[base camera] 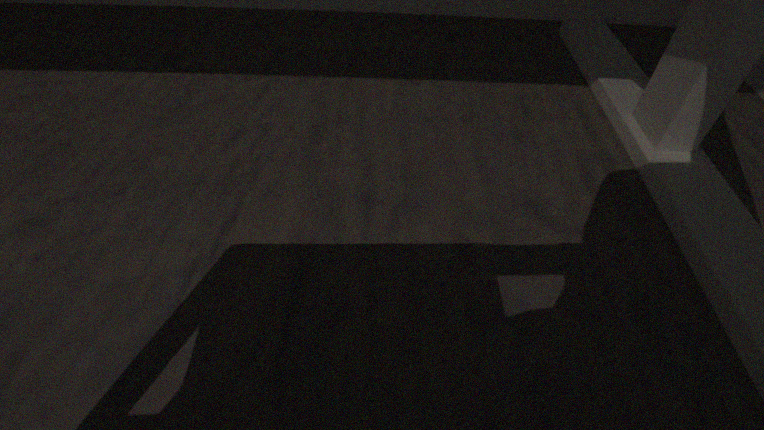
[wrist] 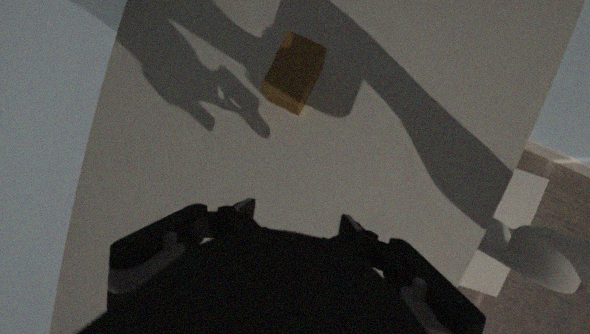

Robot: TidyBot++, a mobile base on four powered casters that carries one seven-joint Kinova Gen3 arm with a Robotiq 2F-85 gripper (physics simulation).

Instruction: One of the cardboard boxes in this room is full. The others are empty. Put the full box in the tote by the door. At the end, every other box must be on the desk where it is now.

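Places are measured from the arm's base along level axes (x up, y left, z back), in metres.
Pixels of known places: gripper, fingertip midpoint: (wrist: 296, 216).
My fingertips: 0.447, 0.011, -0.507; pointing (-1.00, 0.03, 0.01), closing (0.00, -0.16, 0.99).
Behind a point stands the place of what it marks, as x, y, z.
A brown cardboard box (wrist: 295, 72) {0.373, -0.156, -0.566} sits on the pale desk top (wrist: 200, 165) {0.323, 0.026, -0.696} in the wrist view, upper middle, mostly in the arm's shadow. Its lower side face is lit. My gripper (wrist: 296, 216) {0.447, 0.011, -0.507} is open and empty, at the lower middle of the wrist view. The box lies beyond the fingertips, apart from them. Whether the box is full cannot be told. The tote and other boxes do not show in these views.
A pale blue-grey wall (wrist: 40, 150) {0.354, 0.091, -0.997} borders the desk on the left. Wooden floor (wrist: 555, 200) {-0.397, -0.269, 1.044} shows at the right. In the dark base camera view, a desk leg and its foot bar (base camera: 711, 240) {-0.372, -0.338, -0.359} stand at the right, beside the floor (base camera: 374, 160) {-0.397, 0.001, -0.512}.
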